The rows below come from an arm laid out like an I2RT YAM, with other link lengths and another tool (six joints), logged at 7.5 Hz.
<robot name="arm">
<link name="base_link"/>
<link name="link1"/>
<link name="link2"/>
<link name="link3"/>
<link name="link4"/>
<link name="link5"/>
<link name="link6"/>
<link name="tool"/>
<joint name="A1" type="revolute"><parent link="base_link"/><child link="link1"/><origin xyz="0.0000 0.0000 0.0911" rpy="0.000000 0.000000 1.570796"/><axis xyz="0 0 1"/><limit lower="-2.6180" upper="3.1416"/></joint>
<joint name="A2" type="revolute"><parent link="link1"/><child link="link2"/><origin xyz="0.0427 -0.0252 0.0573" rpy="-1.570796 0.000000 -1.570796"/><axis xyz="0 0 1"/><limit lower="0.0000" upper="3.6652"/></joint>
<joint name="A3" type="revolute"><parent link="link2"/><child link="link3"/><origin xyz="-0.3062 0.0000 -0.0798" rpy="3.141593 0.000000 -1.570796"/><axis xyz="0 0 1"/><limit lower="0.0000" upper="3.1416"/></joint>
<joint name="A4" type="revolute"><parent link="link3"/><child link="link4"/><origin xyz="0.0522 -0.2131 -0.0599" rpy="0.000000 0.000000 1.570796"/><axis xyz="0 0 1"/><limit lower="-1.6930" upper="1.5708"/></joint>
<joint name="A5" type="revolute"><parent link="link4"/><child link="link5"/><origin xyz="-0.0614 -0.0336 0.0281" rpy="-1.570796 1.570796 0.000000"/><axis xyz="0 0 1"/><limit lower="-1.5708" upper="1.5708"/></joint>
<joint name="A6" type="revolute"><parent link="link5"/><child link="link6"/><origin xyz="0.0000 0.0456 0.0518" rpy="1.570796 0.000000 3.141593"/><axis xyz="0 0 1"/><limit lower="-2.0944" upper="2.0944"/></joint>
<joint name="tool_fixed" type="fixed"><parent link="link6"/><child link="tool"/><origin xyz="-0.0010 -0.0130 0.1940" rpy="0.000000 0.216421 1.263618"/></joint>
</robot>
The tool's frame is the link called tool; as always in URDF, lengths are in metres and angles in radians.
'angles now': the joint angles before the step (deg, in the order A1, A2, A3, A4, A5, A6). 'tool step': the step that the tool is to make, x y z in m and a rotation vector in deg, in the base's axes. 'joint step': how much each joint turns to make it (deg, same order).
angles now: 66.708, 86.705, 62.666, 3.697, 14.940, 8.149
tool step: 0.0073, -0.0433, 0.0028, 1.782, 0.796, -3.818
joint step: -2.575, -6.469, -5.761, 0.090, 0.669, 1.867
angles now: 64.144, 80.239, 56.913, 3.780, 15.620, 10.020
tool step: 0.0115, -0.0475, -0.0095, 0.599, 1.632, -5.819
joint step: -2.962, -5.508, -5.318, -1.185, 2.093, 2.713
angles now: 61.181, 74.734, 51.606, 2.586, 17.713, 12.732
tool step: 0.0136, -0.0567, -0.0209, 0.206, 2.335, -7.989
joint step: -3.898, -5.253, -6.188, -1.293, 3.025, 3.676
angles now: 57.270, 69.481, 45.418, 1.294, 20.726, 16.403
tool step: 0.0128, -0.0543, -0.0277, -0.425, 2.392, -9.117
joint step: -3.670, -3.041, -5.653, -0.708, 4.247, 4.151
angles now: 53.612, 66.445, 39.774, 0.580, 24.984, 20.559
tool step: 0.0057, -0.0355, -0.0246, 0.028, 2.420, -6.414
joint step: -2.675, -0.913, -4.001, -0.067, 2.416, 3.840
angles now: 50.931, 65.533, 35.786, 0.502, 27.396, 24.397
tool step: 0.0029, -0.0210, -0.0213, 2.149, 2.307, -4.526
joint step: -2.337, 0.233, -3.765, 2.153, 0.311, 4.312
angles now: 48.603, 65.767, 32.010, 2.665, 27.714, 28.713
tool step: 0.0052, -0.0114, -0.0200, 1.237, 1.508, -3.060
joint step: -1.945, 2.208, -3.288, 4.216, -0.076, 2.533
